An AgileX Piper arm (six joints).
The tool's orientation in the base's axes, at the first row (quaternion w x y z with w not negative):
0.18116, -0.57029, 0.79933, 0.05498
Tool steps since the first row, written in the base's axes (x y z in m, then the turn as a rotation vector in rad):
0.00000, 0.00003, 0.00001, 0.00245, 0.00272, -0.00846
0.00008, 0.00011, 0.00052, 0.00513, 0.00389, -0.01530
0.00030, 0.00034, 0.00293, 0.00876, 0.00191, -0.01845
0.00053, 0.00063, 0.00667, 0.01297, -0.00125, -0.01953
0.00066, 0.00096, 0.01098, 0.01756, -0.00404, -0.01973
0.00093, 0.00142, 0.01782, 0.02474, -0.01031, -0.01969
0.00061, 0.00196, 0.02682, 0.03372, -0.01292, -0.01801
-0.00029, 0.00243, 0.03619, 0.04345, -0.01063, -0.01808
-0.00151, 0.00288, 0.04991, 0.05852, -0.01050, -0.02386
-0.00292, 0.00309, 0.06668, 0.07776, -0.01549, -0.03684
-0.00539, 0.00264, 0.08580, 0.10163, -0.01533, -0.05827
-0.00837, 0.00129, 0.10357, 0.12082, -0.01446, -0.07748
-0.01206, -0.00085, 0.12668, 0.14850, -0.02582, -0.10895
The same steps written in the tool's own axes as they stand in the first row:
-0.00003, 0.00001, 0.00000, -0.00014, -0.00034, 0.00921
-0.00030, -0.00010, -0.00043, 0.00047, -0.00163, 0.01651
-0.00142, -0.00051, -0.00255, 0.00231, -0.00531, 0.01968
-0.00306, -0.00107, -0.00589, 0.00431, -0.01019, 0.02070
-0.00491, -0.00159, -0.00976, 0.00557, -0.01540, 0.02111
-0.00781, -0.00249, -0.01591, 0.00911, -0.02425, 0.02086
-0.01137, -0.00308, -0.02418, 0.00829, -0.03371, 0.02056
-0.01484, -0.00319, -0.03295, 0.00351, -0.04198, 0.02351
-0.01972, -0.00353, -0.04583, 0.00116, -0.05529, 0.03234
-0.02542, -0.00414, -0.06165, 0.00472, -0.07339, 0.04728
-0.03105, -0.00426, -0.08010, 0.00535, -0.09303, 0.07264
-0.03526, -0.00406, -0.09767, 0.00589, -0.10833, 0.09508
-0.04045, -0.00410, -0.12059, 0.01925, -0.13428, 0.12723

